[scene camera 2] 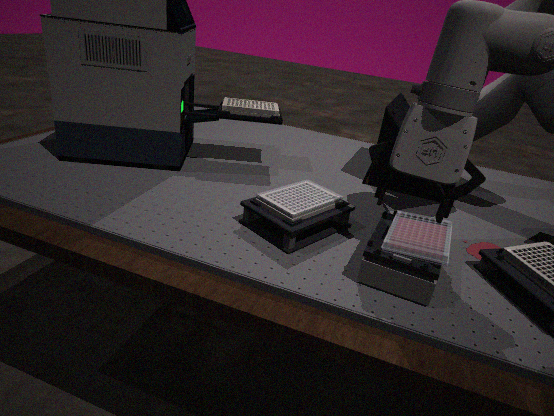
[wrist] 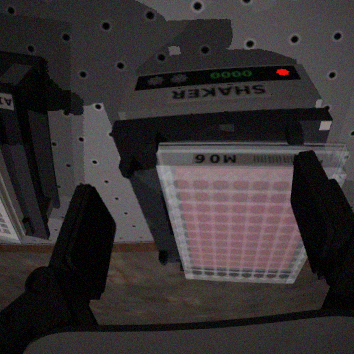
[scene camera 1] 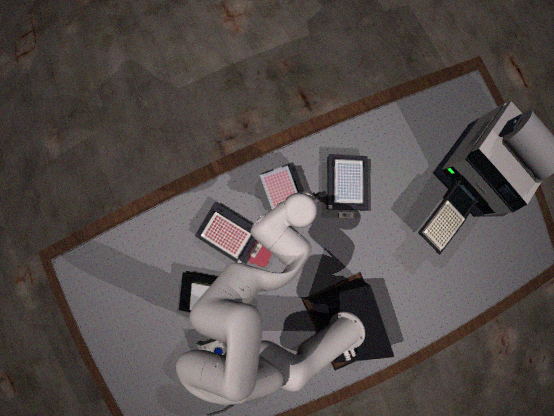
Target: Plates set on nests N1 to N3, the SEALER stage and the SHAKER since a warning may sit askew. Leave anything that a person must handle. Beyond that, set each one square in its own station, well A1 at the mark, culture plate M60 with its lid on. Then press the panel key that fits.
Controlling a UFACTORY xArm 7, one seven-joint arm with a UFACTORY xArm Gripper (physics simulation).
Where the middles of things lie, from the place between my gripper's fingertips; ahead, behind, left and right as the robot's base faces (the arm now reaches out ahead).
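Positions counted from my hand: cream plate [scene camera 1: 447, 220] 22 cm behind, 39 cm to the right and 5 cm above; shaker station [scene camera 2: 409, 278] 1 cm to the left, 5 cm ahead and 4 cm below.
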